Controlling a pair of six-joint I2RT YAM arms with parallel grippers.
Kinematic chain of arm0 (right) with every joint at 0, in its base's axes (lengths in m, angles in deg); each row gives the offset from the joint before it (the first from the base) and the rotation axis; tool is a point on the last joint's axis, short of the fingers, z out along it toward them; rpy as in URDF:
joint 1: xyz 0 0 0.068 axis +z
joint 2: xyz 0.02 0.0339 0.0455 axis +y
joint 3: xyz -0.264 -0.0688 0 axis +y
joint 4: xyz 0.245 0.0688 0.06 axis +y
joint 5: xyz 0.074 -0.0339 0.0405 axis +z
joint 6: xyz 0.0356 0 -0.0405 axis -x
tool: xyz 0 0 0 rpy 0 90 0
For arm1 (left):
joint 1: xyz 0 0 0.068 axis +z
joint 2: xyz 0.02 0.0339 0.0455 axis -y
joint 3: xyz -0.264 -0.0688 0 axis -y
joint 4: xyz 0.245 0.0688 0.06 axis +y
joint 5: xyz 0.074 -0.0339 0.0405 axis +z
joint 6: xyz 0.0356 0 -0.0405 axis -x
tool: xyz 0 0 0 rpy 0 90 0
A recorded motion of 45 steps. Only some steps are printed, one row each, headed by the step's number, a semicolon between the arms.
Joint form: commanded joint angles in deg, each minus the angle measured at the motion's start. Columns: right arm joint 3, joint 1, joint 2, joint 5, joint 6, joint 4; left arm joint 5, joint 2, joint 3, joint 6, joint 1, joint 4.
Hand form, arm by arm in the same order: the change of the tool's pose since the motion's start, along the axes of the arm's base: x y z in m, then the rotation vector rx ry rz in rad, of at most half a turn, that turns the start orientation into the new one. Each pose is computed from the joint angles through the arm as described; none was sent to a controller.
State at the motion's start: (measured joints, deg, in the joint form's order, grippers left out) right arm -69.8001 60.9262 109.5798 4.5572 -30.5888 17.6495; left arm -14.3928 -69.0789 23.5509 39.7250 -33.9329 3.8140
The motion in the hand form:
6: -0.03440 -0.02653 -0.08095 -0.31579 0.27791 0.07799; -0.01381 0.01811 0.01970 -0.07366 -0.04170 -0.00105
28: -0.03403 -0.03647 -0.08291 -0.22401 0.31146 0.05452; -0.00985 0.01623 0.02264 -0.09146 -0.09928 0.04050
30: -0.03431 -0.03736 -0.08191 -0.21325 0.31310 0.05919; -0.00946 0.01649 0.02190 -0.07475 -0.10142 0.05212
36: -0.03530 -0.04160 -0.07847 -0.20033 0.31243 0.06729; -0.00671 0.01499 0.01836 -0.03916 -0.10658 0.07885
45: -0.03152 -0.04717 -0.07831 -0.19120 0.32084 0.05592; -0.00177 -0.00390 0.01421 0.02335 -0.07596 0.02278
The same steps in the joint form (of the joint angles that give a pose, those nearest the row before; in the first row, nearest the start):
6: 5.37 2.18 8.26 5.99 0.19 9.86; -3.66 11.17 -1.75 -0.64 2.88 5.32
28: 10.02 1.02 6.11 9.56 -1.76 3.44; -1.12 11.16 -2.20 0.80 2.56 1.14
30: 10.45 0.95 5.70 10.03 -1.62 2.94; 0.02 10.94 -2.11 0.71 2.48 1.46
36: 11.67 0.70 4.34 10.55 -1.14 2.52; 2.75 9.25 -1.93 0.81 2.05 0.80
45: 12.56 -0.37 3.76 11.18 -0.96 2.11; 4.84 2.96 1.30 0.00 -1.94 1.46

